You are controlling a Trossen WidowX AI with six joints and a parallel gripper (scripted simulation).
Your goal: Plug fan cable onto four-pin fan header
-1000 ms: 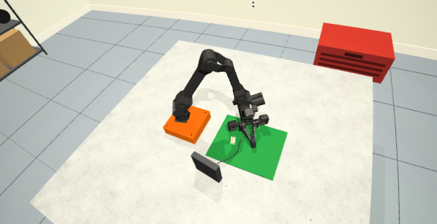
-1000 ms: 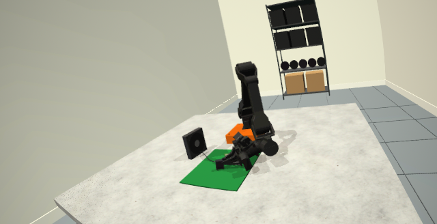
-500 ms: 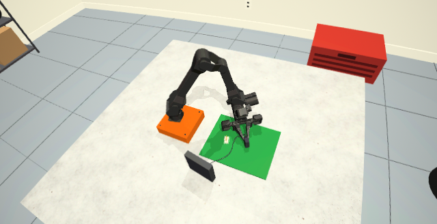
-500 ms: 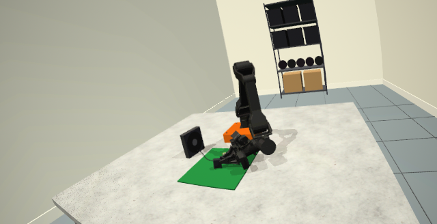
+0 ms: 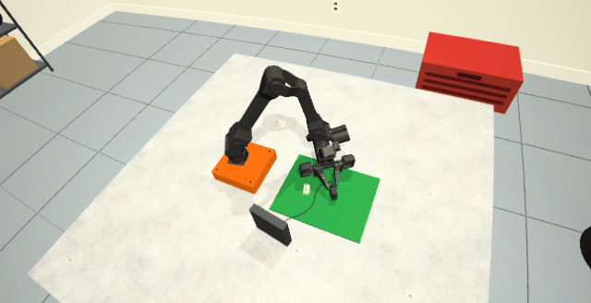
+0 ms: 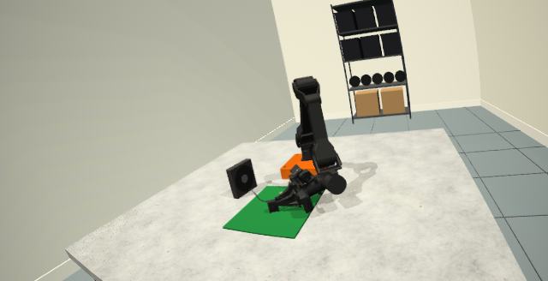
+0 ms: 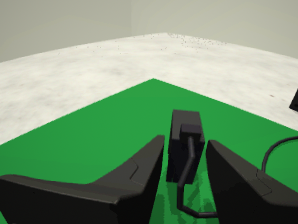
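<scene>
My gripper tip is now 1 cm to the left of the black plug and 1 cm above it. From my gripper tip the other things lie so: green board: 5 cm below, 2 cm behind; then black fan: 16 cm to the right, 16 cm behind, 2 cm above; then pale fan header: 9 cm behind, 3 cm below.
</scene>
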